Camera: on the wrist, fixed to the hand. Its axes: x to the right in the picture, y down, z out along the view.
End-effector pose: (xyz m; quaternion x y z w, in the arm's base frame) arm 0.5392 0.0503 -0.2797 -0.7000 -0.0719 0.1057 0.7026
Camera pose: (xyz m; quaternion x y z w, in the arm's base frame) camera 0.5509 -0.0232 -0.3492 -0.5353 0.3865 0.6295 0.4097
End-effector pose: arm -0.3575 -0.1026 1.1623 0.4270 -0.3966 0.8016 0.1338
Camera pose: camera -0.4367 -0.0909 1.0994 -0.0848 0.5941 -0.6201 0.5053
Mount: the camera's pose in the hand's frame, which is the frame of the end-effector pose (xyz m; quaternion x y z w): -0.0037 0.0690 -0.0748 -0.0032 -0.0831 0.7080 0.7013
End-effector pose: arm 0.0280 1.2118 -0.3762 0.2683 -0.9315 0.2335 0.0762
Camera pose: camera -0.0046 1.3007 -0.3386 0.4522 0.8503 -0.1924 0.1884
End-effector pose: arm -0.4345 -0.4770 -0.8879 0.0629 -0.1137 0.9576 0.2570
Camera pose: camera -0.4709 -0.5182 -0.9736 -0.0424 0.1487 -0.8480 0.5070
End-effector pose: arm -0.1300 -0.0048 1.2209 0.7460 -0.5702 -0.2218 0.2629
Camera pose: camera -0.1344 -0.0054 1.3226 0.1002 -0.9492 -0.0332 0.2964
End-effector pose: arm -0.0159 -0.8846 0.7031 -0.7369 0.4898 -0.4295 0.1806
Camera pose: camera -0.1161 -0.9012 0.6963 -0.2063 0.8516 -0.1105 0.4691
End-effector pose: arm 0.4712 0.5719 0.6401 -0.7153 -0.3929 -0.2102 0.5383
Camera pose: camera 0.5325 0.4930 0.6205 -0.7990 0.1868 0.2919 0.4914
